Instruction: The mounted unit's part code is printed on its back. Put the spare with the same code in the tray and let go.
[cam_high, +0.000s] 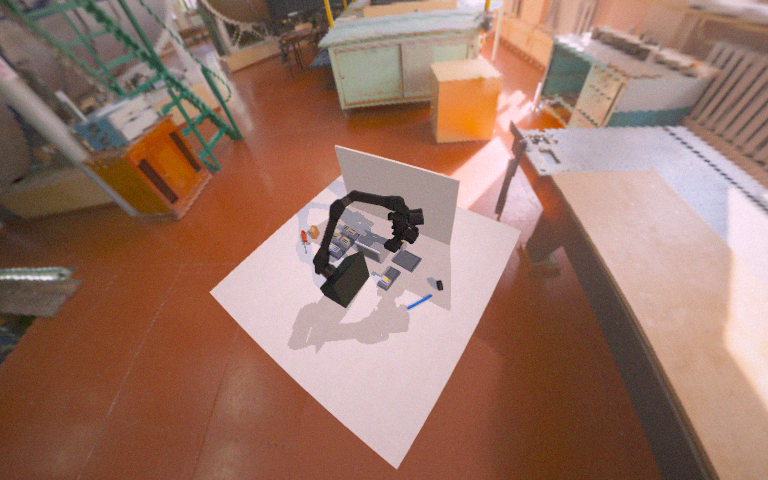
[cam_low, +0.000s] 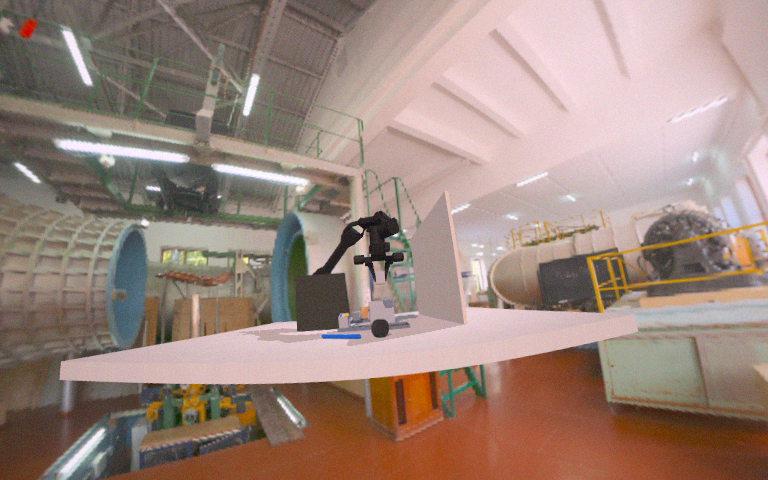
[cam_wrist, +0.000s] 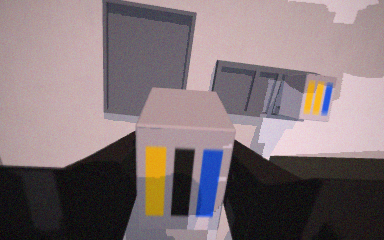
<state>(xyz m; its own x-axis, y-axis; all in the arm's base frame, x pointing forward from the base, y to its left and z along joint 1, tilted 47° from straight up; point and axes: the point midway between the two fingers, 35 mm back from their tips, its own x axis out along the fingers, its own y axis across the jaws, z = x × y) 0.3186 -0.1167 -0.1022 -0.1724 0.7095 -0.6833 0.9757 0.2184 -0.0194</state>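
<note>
Right now my gripper tip is 40 mm short of the flat grey tray and 170 mm above it. Also, from my gripper tip: black cylinder: 10 mm ahead, 230 mm to the right, 150 mm below; then grey mounted unit: 30 mm behind, 190 mm to the left, 120 mm below; then grey spare: 20 mm above.
</note>
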